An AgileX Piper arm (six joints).
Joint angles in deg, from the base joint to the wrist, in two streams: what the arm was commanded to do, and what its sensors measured. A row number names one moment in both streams.
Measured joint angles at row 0: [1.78, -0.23, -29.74, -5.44, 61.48, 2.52]
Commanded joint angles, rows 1 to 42: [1.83, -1.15, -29.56, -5.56, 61.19, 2.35]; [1.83, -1.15, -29.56, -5.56, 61.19, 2.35]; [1.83, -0.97, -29.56, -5.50, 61.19, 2.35]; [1.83, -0.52, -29.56, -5.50, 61.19, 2.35]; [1.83, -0.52, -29.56, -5.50, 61.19, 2.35]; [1.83, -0.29, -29.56, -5.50, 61.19, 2.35]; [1.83, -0.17, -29.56, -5.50, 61.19, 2.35]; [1.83, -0.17, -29.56, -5.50, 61.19, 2.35]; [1.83, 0.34, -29.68, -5.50, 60.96, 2.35]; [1.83, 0.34, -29.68, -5.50, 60.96, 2.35]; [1.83, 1.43, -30.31, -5.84, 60.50, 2.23]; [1.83, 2.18, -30.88, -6.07, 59.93, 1.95]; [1.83, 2.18, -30.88, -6.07, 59.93, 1.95]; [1.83, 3.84, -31.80, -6.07, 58.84, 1.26]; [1.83, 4.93, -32.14, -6.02, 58.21, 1.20]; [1.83, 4.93, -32.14, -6.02, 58.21, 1.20]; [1.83, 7.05, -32.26, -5.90, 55.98, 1.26]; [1.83, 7.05, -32.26, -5.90, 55.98, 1.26]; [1.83, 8.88, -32.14, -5.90, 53.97, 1.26]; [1.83, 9.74, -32.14, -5.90, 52.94, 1.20]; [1.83, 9.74, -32.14, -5.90, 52.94, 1.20]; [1.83, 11.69, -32.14, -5.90, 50.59, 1.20]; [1.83, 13.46, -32.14, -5.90, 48.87, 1.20]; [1.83, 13.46, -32.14, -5.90, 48.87, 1.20]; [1.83, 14.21, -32.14, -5.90, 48.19, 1.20]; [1.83, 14.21, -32.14, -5.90, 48.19, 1.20]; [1.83, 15.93, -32.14, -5.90, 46.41, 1.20]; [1.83, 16.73, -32.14, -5.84, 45.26, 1.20]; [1.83, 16.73, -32.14, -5.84, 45.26, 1.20]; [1.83, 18.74, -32.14, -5.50, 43.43, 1.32]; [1.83, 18.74, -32.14, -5.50, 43.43, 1.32]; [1.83, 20.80, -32.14, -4.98, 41.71, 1.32]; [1.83, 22.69, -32.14, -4.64, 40.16, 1.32]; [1.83, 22.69, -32.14, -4.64, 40.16, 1.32]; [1.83, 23.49, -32.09, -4.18, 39.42, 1.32]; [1.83, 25.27, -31.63, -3.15, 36.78, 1.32]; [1.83, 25.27, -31.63, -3.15, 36.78, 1.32]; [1.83, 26.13, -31.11, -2.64, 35.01, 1.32]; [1.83, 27.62, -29.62, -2.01, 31.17, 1.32]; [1.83, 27.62, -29.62, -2.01, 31.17, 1.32]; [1.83, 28.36, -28.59, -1.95, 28.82, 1.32]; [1.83, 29.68, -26.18, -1.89, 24.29, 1.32]
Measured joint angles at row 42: [1.78, 28.07, -28.93, -2.06, 30.94, 1.66]
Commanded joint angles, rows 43 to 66: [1.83, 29.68, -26.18, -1.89, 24.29, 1.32]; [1.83, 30.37, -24.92, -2.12, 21.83, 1.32]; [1.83, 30.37, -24.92, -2.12, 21.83, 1.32]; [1.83, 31.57, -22.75, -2.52, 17.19, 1.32]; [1.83, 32.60, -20.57, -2.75, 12.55, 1.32]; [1.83, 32.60, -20.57, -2.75, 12.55, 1.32]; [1.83, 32.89, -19.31, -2.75, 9.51, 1.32]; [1.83, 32.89, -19.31, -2.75, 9.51, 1.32]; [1.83, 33.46, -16.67, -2.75, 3.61, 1.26]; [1.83, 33.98, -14.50, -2.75, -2.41, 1.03]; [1.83, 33.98, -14.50, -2.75, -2.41, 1.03]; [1.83, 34.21, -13.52, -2.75, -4.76, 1.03]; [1.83, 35.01, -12.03, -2.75, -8.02, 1.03]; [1.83, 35.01, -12.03, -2.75, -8.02, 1.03]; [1.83, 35.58, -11.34, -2.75, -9.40, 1.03]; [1.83, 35.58, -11.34, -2.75, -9.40, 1.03]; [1.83, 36.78, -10.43, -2.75, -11.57, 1.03]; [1.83, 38.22, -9.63, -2.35, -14.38, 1.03]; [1.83, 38.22, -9.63, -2.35, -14.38, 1.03]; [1.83, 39.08, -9.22, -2.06, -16.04, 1.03]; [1.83, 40.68, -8.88, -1.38, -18.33, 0.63]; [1.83, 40.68, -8.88, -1.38, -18.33, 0.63]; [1.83, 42.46, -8.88, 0.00, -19.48, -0.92]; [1.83, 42.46, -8.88, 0.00, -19.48, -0.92]
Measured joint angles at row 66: [1.78, 40.68, -9.11, -1.49, -15.87, 0.97]
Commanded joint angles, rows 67 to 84: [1.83, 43.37, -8.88, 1.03, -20.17, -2.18]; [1.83, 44.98, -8.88, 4.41, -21.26, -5.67]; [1.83, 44.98, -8.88, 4.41, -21.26, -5.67]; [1.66, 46.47, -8.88, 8.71, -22.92, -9.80]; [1.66, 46.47, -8.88, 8.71, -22.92, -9.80]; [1.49, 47.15, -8.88, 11.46, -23.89, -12.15]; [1.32, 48.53, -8.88, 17.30, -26.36, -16.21]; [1.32, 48.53, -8.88, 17.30, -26.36, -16.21]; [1.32, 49.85, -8.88, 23.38, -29.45, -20.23]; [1.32, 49.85, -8.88, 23.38, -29.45, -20.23]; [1.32, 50.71, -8.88, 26.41, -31.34, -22.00]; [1.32, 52.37, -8.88, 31.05, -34.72, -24.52]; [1.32, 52.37, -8.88, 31.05, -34.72, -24.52]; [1.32, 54.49, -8.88, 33.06, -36.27, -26.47]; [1.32, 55.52, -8.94, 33.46, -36.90, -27.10]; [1.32, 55.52, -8.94, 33.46, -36.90, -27.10]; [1.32, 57.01, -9.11, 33.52, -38.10, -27.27]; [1.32, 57.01, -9.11, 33.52, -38.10, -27.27]
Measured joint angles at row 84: [1.66, 55.23, -9.05, 32.26, -35.24, -25.55]
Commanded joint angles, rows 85 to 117: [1.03, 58.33, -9.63, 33.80, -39.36, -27.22]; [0.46, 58.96, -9.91, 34.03, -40.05, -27.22]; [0.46, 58.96, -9.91, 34.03, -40.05, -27.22]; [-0.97, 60.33, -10.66, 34.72, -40.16, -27.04]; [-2.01, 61.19, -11.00, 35.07, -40.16, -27.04]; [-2.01, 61.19, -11.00, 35.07, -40.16, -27.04]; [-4.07, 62.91, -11.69, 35.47, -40.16, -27.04]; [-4.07, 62.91, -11.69, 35.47, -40.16, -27.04]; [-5.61, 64.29, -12.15, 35.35, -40.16, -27.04]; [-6.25, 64.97, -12.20, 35.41, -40.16, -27.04]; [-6.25, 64.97, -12.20, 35.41, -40.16, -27.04]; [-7.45, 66.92, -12.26, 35.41, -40.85, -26.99]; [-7.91, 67.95, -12.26, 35.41, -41.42, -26.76]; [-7.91, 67.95, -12.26, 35.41, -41.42, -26.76]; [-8.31, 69.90, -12.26, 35.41, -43.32, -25.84]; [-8.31, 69.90, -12.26, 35.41, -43.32, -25.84]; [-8.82, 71.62, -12.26, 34.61, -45.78, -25.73]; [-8.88, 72.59, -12.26, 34.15, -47.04, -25.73]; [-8.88, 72.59, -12.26, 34.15, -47.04, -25.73]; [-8.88, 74.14, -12.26, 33.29, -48.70, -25.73]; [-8.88, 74.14, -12.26, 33.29, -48.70, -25.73]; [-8.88, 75.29, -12.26, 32.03, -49.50, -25.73]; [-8.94, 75.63, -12.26, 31.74, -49.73, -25.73]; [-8.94, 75.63, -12.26, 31.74, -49.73, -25.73]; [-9.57, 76.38, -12.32, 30.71, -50.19, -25.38]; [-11.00, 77.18, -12.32, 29.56, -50.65, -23.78]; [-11.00, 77.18, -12.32, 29.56, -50.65, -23.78]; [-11.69, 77.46, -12.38, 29.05, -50.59, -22.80]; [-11.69, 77.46, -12.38, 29.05, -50.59, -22.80]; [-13.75, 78.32, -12.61, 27.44, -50.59, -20.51]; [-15.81, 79.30, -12.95, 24.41, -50.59, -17.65]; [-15.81, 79.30, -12.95, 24.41, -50.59, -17.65]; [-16.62, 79.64, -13.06, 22.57, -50.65, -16.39]
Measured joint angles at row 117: [-14.15, 78.84, -12.26, 27.16, -49.90, -20.05]
